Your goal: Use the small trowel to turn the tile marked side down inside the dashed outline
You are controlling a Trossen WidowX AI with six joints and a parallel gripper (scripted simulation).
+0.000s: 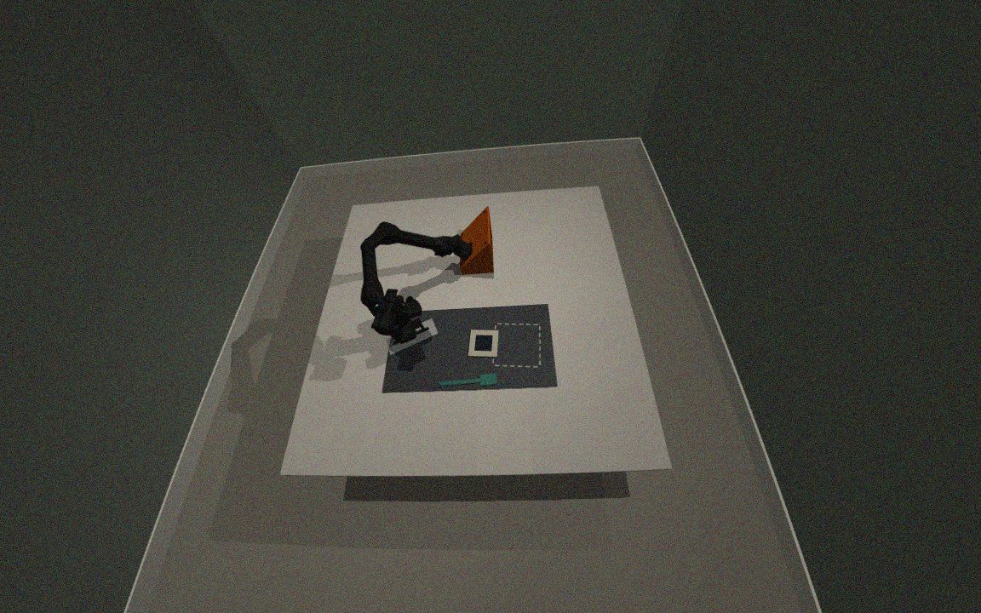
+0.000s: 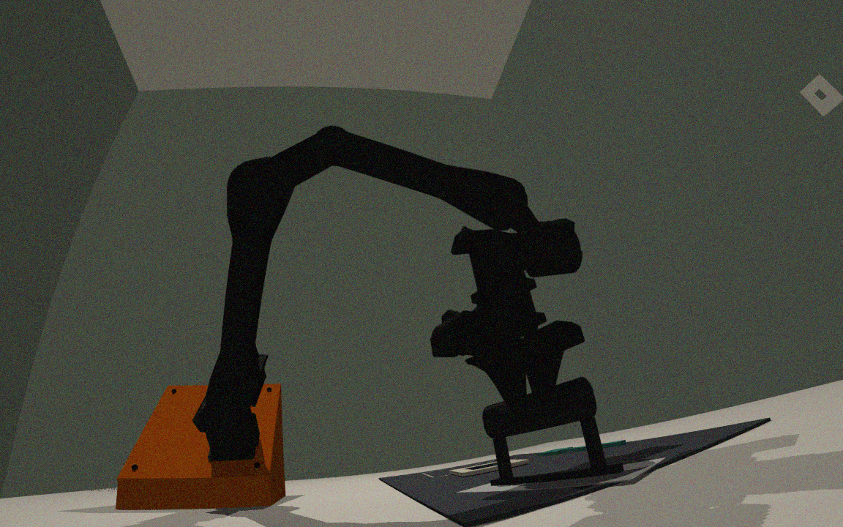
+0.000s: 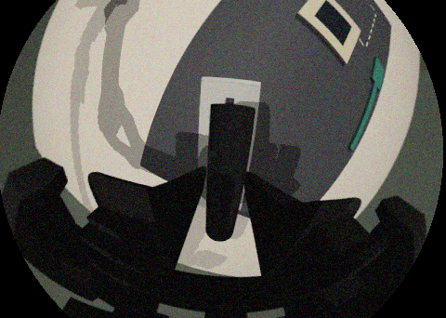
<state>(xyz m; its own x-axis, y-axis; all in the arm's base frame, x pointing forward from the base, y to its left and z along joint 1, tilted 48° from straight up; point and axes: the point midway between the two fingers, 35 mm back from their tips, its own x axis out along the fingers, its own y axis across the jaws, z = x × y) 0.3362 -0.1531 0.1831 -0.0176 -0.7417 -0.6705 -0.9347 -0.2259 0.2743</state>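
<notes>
Right now the black-handled float is 1 cm behind my gripper tip, 2 cm to the left of it and 3 cm below it. Round my gripper tip: white tile (6 cm ahead, 28 cm to the left, 6 cm below); green trowel (20 cm ahead, 24 cm to the left, 6 cm below).
</notes>
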